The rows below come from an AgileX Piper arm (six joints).
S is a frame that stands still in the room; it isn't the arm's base.
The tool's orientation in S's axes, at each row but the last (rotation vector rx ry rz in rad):
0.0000 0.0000 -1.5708
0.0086 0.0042 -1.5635
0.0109 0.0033 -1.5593
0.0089 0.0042 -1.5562
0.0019 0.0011 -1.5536
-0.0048 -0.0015 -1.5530
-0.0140 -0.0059 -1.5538
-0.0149 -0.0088 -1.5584
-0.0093 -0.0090 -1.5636
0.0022 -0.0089 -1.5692
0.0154 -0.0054 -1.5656
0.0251 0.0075 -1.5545
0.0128 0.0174 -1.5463
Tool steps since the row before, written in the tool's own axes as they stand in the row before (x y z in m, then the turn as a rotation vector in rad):
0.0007 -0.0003 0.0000 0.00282 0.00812 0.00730
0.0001 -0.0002 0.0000 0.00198 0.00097 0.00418
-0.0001 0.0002 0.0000 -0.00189 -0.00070 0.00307
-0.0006 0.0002 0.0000 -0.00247 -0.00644 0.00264
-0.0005 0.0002 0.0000 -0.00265 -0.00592 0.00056
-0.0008 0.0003 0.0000 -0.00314 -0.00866 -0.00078
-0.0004 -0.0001 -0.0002 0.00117 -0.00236 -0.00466
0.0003 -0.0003 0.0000 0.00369 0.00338 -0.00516
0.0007 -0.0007 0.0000 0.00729 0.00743 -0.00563
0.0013 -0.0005 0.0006 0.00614 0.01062 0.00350
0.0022 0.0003 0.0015 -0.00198 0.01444 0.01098
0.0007 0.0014 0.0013 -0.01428 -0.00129 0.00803
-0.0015 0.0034 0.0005 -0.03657 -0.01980 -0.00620
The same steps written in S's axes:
-0.0003 -0.0007 0.0000 0.00812 -0.00282 0.00730
-0.0002 -0.0001 0.0000 0.00097 -0.00201 0.00417
0.0002 0.0001 0.0000 -0.00074 0.00185 0.00308
0.0002 0.0006 0.0000 -0.00648 0.00235 0.00264
0.0002 0.0005 0.0000 -0.00596 0.00255 0.00056
0.0003 0.0008 0.0000 -0.00872 0.00298 -0.00077
-0.0001 0.0004 -0.0002 -0.00236 -0.00127 -0.00463
-0.0003 -0.0003 0.0000 0.00341 -0.00373 -0.00512
-0.0007 -0.0007 0.0000 0.00748 -0.00730 -0.00555
-0.0005 -0.0013 0.0006 0.01060 -0.00611 0.00360
0.0003 -0.0022 0.0015 0.01428 0.00198 0.01118
0.0014 -0.0007 0.0013 -0.00161 0.01409 0.00831
0.0034 0.0016 0.0005 -0.02071 0.03619 -0.00544

